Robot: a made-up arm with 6 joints.
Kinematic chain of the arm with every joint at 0, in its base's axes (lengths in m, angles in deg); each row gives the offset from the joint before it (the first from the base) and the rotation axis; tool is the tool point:
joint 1: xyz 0 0 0.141 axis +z
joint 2: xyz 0 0.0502 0 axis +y
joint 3: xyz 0 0 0.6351 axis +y
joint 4: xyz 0 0 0.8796 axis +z
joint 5: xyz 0 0 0 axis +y
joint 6: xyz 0 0 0.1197 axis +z
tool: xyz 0 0 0
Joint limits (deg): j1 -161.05..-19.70 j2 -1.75..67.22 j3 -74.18..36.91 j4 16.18..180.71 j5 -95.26..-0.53 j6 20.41..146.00
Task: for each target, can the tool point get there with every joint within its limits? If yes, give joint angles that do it. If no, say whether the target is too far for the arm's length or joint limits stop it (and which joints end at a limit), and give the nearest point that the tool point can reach.
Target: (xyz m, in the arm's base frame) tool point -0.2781 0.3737 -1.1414
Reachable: no: joint limits stop it (at a limit: joint 1, joint 2, joint 3, joint 5) | nearest point -1.3194 -0.4687 0.0645 | short by 1.802 m
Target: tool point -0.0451 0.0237 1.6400
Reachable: yes | joints -123.03 19.22 -35.09 116.05 -69.83 93.38
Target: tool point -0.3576 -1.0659 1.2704
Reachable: yes | joints -106.75 43.02 4.79 71.20 -48.96 79.29
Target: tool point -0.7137 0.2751 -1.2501
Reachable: no: joint limits stop it (at a limit: joint 1, joint 2, joint 3, joint 5) | nearest point -1.3207 -0.4658 0.0655 | short by 1.627 m
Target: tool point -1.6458 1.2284 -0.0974
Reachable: no: too far | nearest point -0.7705 0.5751 0.9140 | short by 1.489 m
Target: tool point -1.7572 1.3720 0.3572
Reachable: no: too far | nearest point -0.7740 0.6043 0.9443 | short by 1.379 m
